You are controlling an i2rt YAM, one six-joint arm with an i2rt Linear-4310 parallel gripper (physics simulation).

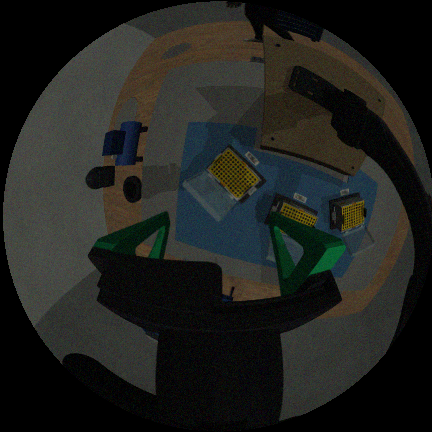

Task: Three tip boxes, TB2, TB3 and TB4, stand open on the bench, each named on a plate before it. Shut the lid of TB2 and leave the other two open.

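Frame: origin at the arm's base, x left, y ahead, z down, level; millimetres.
Seen in the pictures: gripper, fingertip midpoint: (218, 216); arm's base at its link origin: (333, 99).
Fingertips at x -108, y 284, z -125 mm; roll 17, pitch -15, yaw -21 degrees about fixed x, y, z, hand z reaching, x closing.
Observation:
Pixels of each thing's middle, then the offset from my fingertips to it. Level surfaces: height alone.
- left box at the middle of its body: (232, 173) dx -40, dy -16, dz +253 mm
- middle box at the middle of its body: (296, 223) dx +175, dy +30, dz +253 mm
- right box at the middle of its body: (354, 215) dx +365, dy -91, dz +253 mm
- blue mat at its surface level: dz +318 mm
Three tip boxes with yellow tip grids stand open on the blue mat. The left box (235, 173) is turned askew, with its clear lid (210, 194) folded back to the lower left. The middle box (298, 214) is partly hidden by the right finger, and its clear lid (286, 250) lies back below it, seen partly through the finger. The right box (353, 213) has its clear lid (360, 241) folded back below it. Small white name plates (252, 158) (300, 197) (344, 192) lie by them, too small to read. My gripper (218, 216) is open and empty, apparently high above the mat.
The blue mat (200, 232) lies under the boxes. A brown board (310, 127) carrying the black arm base (312, 85) stands behind them. A blue cylindrical object (131, 142), a black cylinder (101, 177) and a black round object (132, 189) are at the left. The dark arm curves along the right.

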